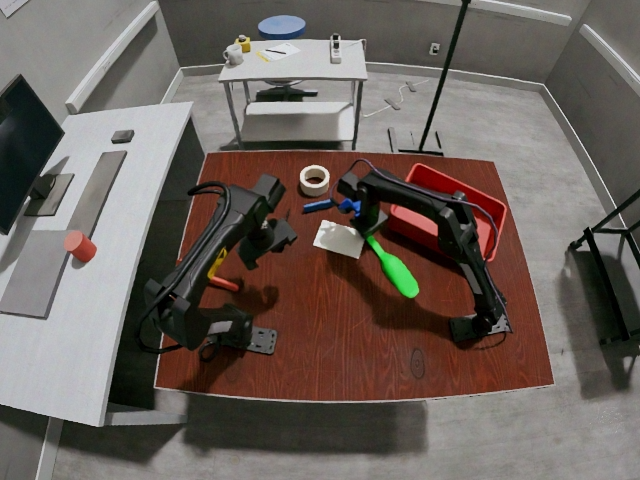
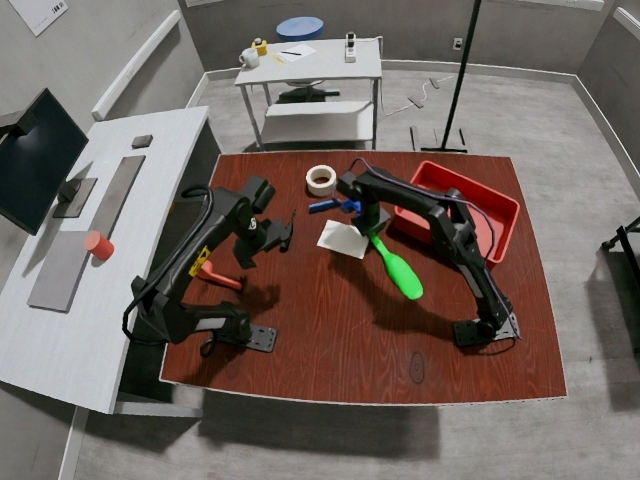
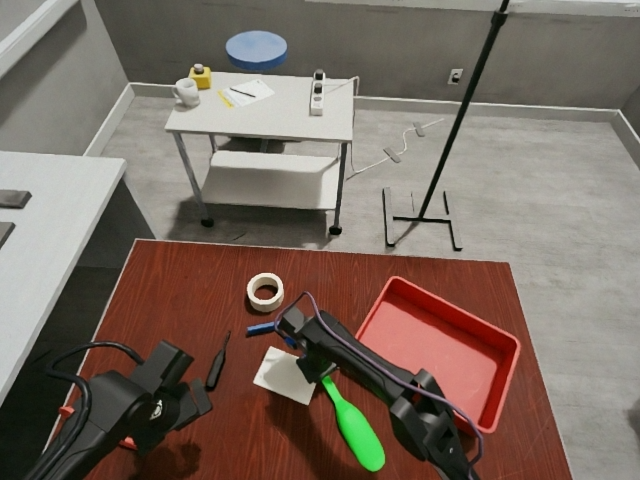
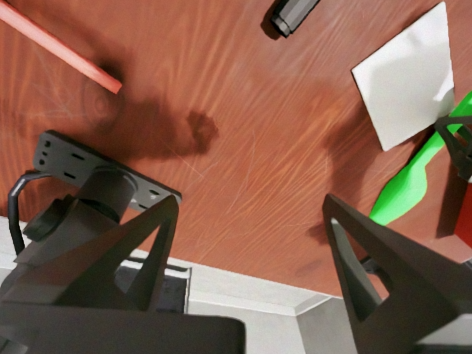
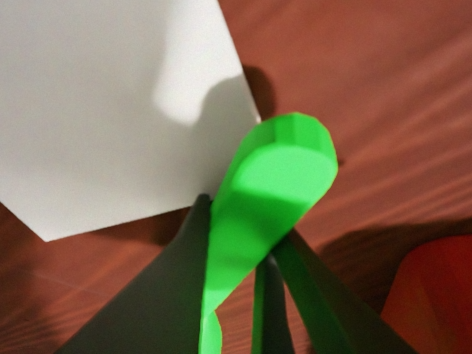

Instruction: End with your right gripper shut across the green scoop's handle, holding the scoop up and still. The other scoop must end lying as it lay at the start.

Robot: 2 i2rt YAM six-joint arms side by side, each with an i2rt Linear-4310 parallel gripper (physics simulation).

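Places are measured from the left arm's base along level axes (x right, y up, z back), in centimetres.
Where they show: left gripper, fingertip midpoint: (image 1: 273, 255) (image 2: 270, 255) (image 3: 186, 419) (image 4: 248, 201); right gripper, fingertip midpoint: (image 1: 366, 236) (image 2: 371, 236) (image 3: 321, 373) (image 4: 445, 121) (image 5: 235, 214); left arm's base, origin of the base link: (image 1: 242, 336) (image 2: 243, 334) (image 4: 116, 180); right arm's base, origin of the base link: (image 1: 479, 325) (image 2: 486, 329).
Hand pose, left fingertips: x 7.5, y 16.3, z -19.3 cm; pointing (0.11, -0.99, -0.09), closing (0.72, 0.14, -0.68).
Observation:
Things, the pixels of their centre, and the offset from my left fingertips.
- green scoop, body centre: (image 5: 179, 341) (image 4: 416, 177) (image 3: 343, 407) (image 2: 390, 257) (image 1: 386, 257) dx +31.1, dy -14.6, dz -11.3 cm
- white sheet, body centre: (image 5: 6, 20) (image 4: 408, 91) (image 3: 288, 374) (image 2: 344, 238) (image 1: 340, 238) dx +16.2, dy -16.1, dz -16.6 cm
- red tray, body centre: (image 3: 431, 350) (image 2: 457, 214) (image 1: 448, 215) dx +51.5, dy -11.9, dz -28.5 cm
- tape roll, body centre: (image 3: 265, 292) (image 1: 314, 180) (image 2: 321, 180) dx +4.7, dy -13.9, dz -37.4 cm
- blue bar, body centre: (image 3: 268, 326) (image 2: 326, 205) (image 1: 320, 205) dx +8.1, dy -14.8, dz -27.7 cm
- black screwdriver, body centre: (image 3: 220, 357) (image 2: 289, 228) dx -2.0, dy -14.9, dz -17.2 cm
The green scoop (image 1: 398, 273) (image 2: 403, 276) (image 3: 359, 436) (image 4: 405, 195) (image 5: 270, 195) lies diagonally beside the white sheet. My right gripper (image 1: 369, 233) (image 2: 372, 232) (image 3: 321, 373) (image 4: 445, 121) (image 5: 235, 214) is shut across its handle, with the rounded handle end sticking out past the fingers. The scoop is low over the table; I cannot tell whether it touches. The other scoop, red-orange (image 1: 224, 283) (image 2: 222, 279) (image 4: 65, 52), lies at the left, its bowl partly hidden by the left arm. My left gripper (image 1: 273, 253) (image 2: 271, 248) (image 4: 248, 201) is open and empty, above the table.
The white sheet (image 1: 336, 240) (image 5: 100, 125) lies by the right gripper. A red tray (image 1: 447, 183) (image 3: 434, 346) stands at the right. A tape roll (image 1: 314, 191) and a blue bar (image 1: 316, 206) lie behind the sheet. A black screwdriver (image 3: 217, 364) lies between the arms.

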